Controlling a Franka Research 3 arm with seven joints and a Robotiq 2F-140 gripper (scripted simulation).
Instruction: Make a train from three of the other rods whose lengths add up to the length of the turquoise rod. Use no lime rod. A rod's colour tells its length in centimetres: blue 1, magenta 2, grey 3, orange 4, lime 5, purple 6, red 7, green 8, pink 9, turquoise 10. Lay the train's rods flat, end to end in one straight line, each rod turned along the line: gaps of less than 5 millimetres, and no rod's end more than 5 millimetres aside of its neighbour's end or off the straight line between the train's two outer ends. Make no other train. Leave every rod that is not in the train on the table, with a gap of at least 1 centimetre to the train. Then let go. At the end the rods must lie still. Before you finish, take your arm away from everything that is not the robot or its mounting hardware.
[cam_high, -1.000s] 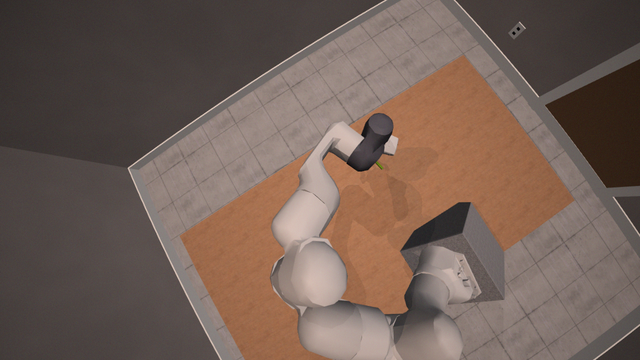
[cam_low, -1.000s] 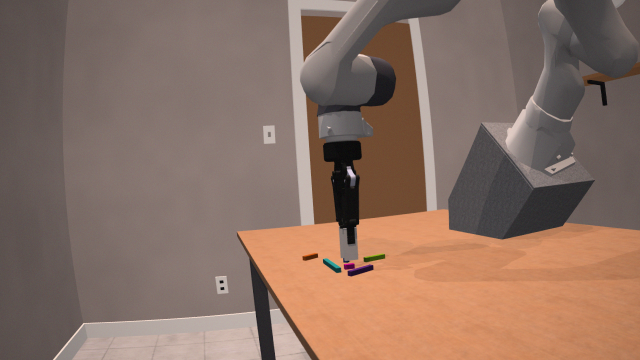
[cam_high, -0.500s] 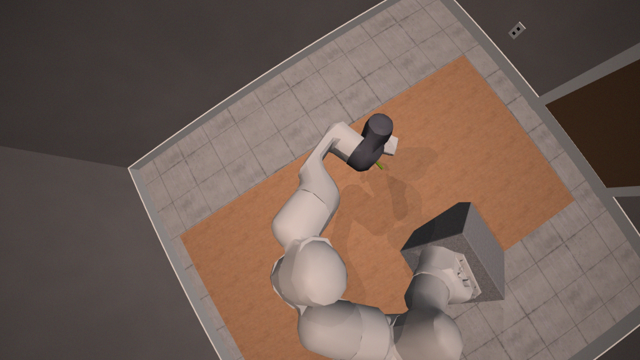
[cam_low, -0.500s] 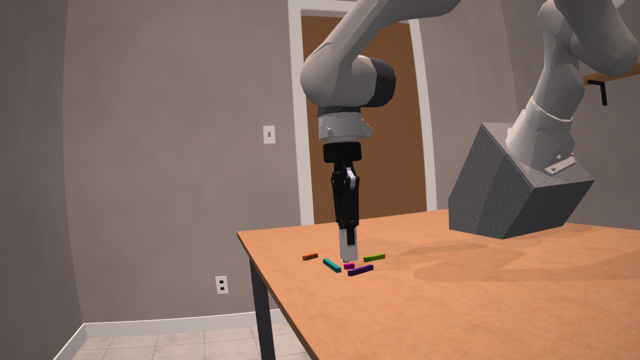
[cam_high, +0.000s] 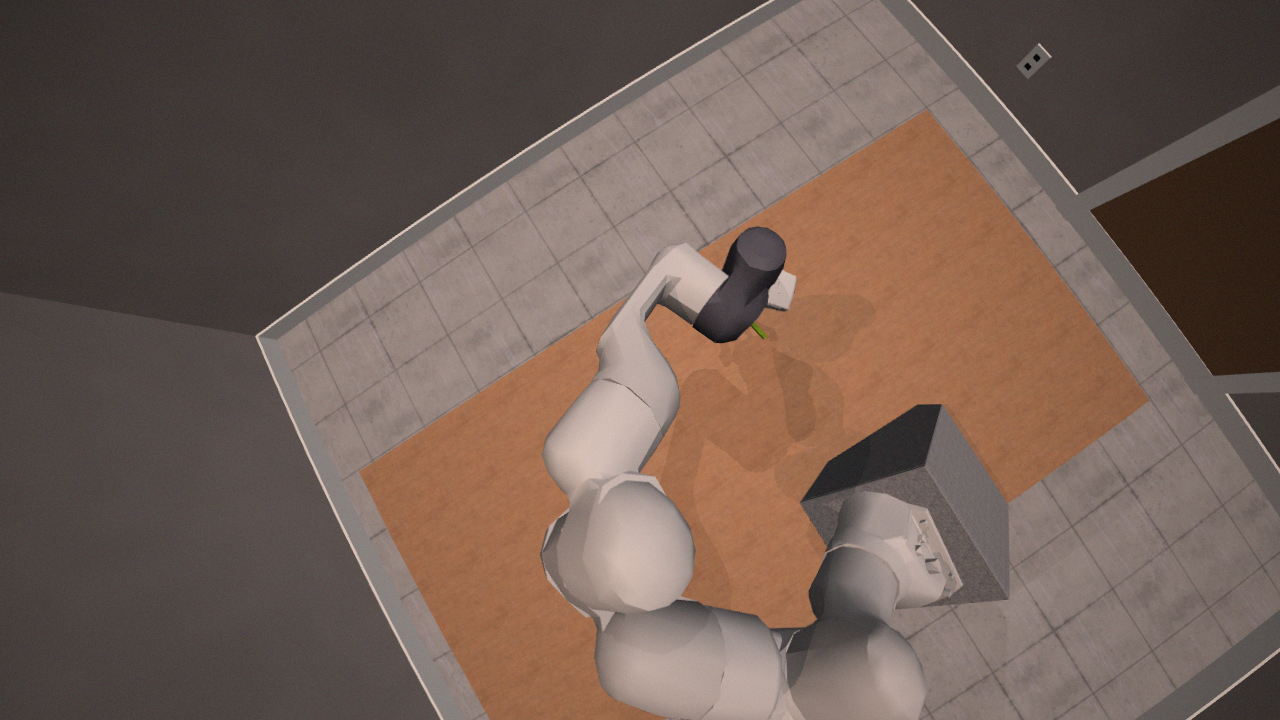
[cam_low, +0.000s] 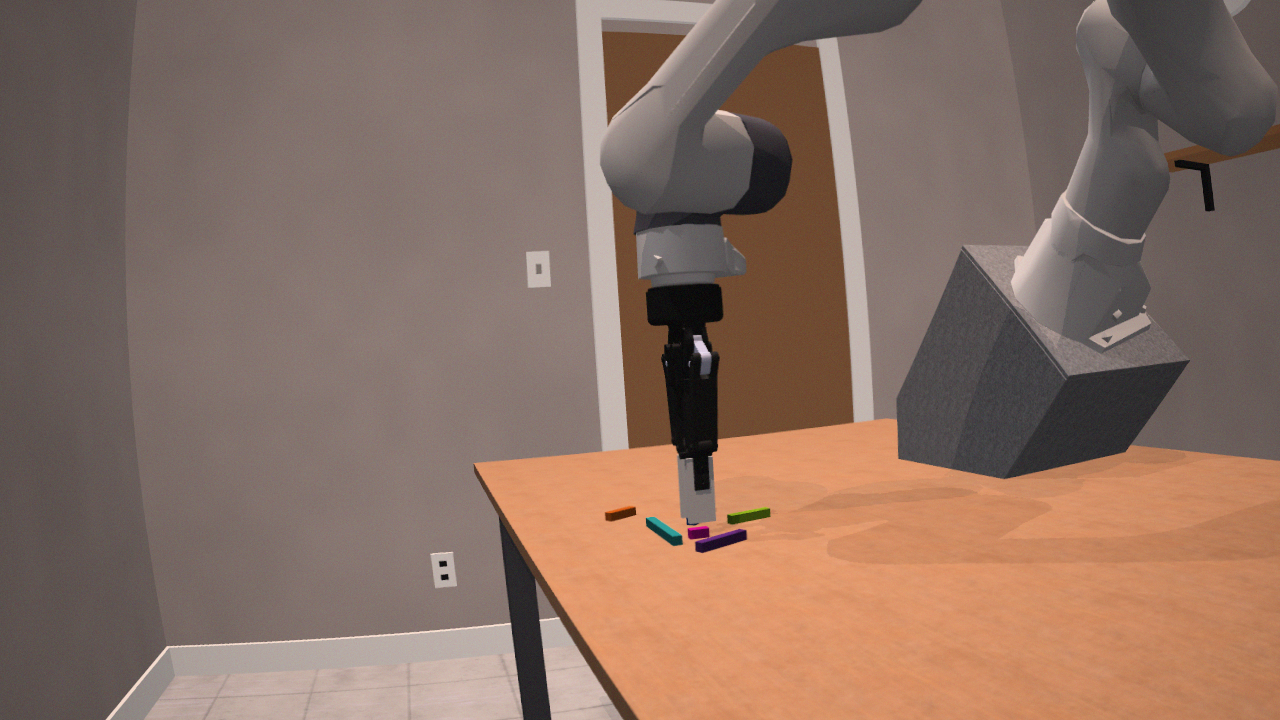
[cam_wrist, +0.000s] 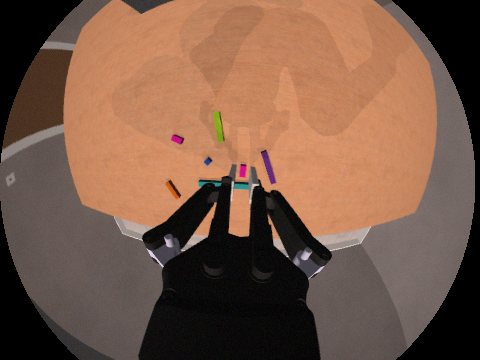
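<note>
My gripper is now 5 cm above the turquoise rod, 3 cm to the left of it and 3 cm short of it. Round my hand: lime rod 8 cm behind, 5 cm below, 4 cm to the right; blue cube 6 cm to the right, 5 cm below, 2 cm behind; purple rod 5 cm below, 4 cm to the left, 1 cm behind.
</note>
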